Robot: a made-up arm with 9 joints.
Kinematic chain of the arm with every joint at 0, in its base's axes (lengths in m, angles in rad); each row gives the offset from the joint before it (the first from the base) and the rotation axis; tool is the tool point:
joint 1: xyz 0 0 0.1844 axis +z
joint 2: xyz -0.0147 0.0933 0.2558 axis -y
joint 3: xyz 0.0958 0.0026 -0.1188 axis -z
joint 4: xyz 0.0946 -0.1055 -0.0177 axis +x
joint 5: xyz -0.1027 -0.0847 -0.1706 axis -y
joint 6: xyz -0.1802 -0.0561 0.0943 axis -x
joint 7: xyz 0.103 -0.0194 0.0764 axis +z
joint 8: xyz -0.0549 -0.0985 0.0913 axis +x
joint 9: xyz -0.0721 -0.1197 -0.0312 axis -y
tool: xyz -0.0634 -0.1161 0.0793
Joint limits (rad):
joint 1: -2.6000..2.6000
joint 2: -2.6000..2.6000
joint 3: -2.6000..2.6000
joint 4: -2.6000..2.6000
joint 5: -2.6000..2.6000
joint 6: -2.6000..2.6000
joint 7: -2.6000..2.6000
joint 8: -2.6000..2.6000
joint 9: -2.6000..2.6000
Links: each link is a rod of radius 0.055 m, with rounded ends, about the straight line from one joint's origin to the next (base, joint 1, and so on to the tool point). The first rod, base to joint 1, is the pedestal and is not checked.
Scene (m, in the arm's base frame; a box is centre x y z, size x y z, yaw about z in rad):
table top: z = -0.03
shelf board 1: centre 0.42 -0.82 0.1 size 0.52 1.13 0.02 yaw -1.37
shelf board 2: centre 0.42 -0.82 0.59 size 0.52 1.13 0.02 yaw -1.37
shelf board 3: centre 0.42 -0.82 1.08 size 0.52 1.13 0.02 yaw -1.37
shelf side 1: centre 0.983 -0.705 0.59 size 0.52 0.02 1 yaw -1.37
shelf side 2: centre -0.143 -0.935 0.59 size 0.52 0.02 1 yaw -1.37
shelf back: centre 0.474 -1.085 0.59 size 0.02 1.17 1 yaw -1.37
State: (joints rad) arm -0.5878 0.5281 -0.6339 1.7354 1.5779 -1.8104 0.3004 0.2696 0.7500
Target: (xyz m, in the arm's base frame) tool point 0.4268 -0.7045 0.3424
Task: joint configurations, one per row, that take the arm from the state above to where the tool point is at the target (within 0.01 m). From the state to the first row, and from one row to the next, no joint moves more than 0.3 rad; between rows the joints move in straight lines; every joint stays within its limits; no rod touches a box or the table.
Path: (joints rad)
1: -0.7797 0.7022 -0.6225 1.4421 1.6162 -1.6261 0.2417 0.0703 0.6955
2: -0.9716 0.8763 -0.6112 1.1487 1.6546 -1.4417 0.1829 -0.1289 0.6410
3: -1.1634 1.0503 -0.5998 0.8554 1.6929 -1.2574 0.1242 -0.3282 0.5864

